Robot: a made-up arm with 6 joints.
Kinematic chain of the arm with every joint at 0, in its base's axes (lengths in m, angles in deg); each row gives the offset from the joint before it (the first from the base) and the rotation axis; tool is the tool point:
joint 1: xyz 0 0 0.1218 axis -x
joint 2: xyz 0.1 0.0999 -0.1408 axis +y
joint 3: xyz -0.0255 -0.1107 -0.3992 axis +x
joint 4: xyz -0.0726 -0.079 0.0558 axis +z
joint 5: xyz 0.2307 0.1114 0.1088 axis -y
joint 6: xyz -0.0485 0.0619 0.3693 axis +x
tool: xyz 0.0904 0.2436 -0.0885
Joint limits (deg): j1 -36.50..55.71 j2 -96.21..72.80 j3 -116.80..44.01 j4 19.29..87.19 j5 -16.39..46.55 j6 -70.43..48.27
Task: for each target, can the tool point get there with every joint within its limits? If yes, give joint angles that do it. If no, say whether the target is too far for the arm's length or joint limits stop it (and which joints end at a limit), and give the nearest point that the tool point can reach.
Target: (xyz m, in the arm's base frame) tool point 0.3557 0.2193 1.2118
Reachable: no: joint limits stop it (at a limit: joint 1, joint 2, joint 4, joint 5, joint 6) | nearest point 0.0799 0.1709 0.6892 | short by 0.593 m
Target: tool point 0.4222 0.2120 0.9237
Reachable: no: joint limits stop it (at a limit: joint 1, joint 2, joint 5, joint 6) | nearest point 0.1733 0.1617 0.6232 | short by 0.393 m
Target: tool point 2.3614 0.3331 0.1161
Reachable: no: too far | nearest point 1.2302 0.3697 0.1155 | short by 1.132 m
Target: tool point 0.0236 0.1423 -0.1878
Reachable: yes | joints 5.46 -79.90 23.39 46.38 3.98 -29.83
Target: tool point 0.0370 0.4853 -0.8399
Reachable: yes | joints 2.58 -28.51 -99.84 60.06 28.74 37.62
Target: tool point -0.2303 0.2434 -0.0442
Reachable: yes | joints 2.92 -27.54 12.49 54.85 3.45 5.52
